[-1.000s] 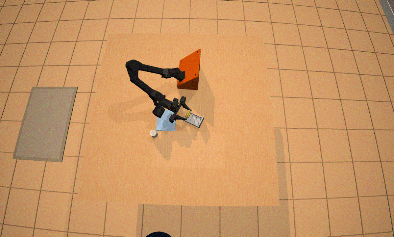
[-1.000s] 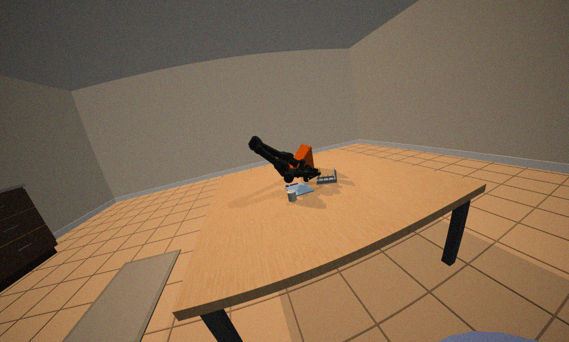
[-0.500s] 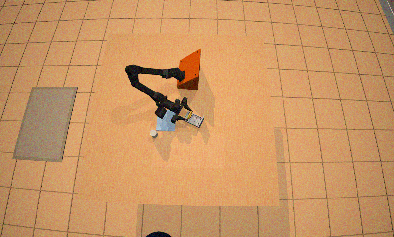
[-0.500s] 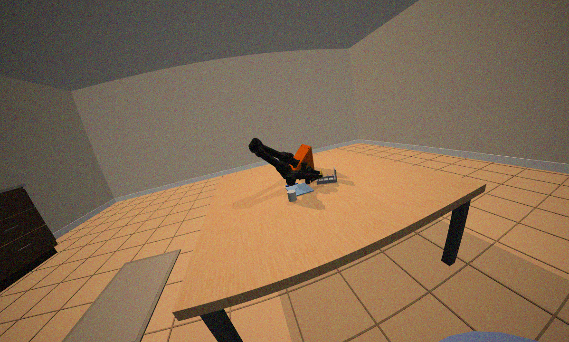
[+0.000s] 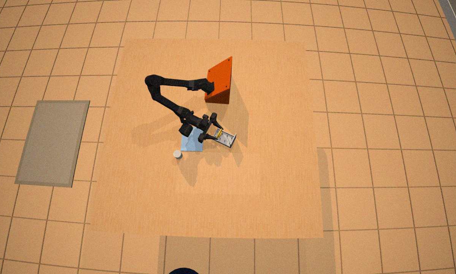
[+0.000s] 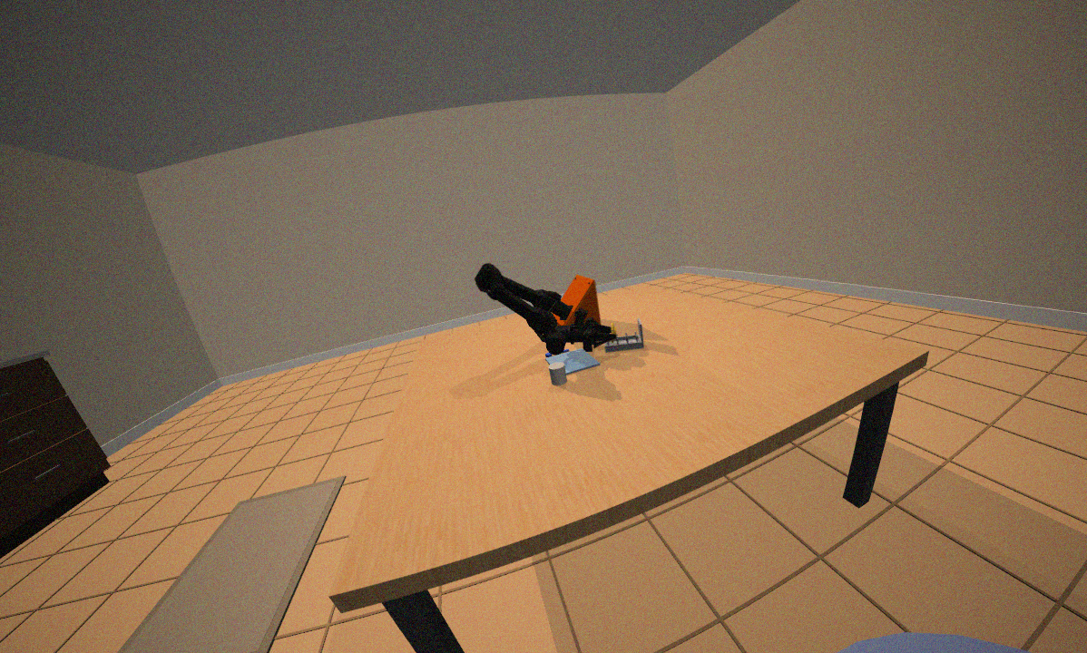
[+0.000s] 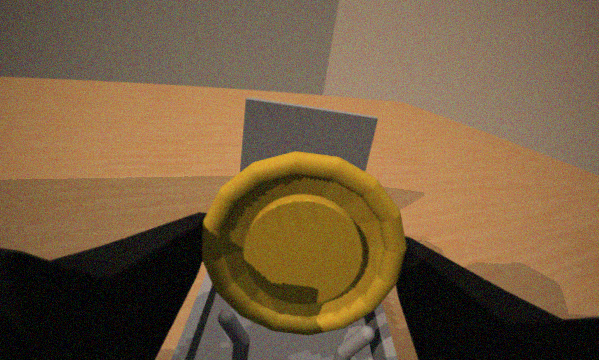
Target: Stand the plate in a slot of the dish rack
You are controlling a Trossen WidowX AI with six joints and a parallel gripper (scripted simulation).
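The yellow plate is 1 cm to the right of my gripper tip. Also, from my gripper tip: light blue mat 17 cm to the right, 5 cm below; then grey dish rack 1 cm ahead, 2 cm to the left, 3 cm below; then blue spoon 11 cm behind, 18 cm to the right, 5 cm below.
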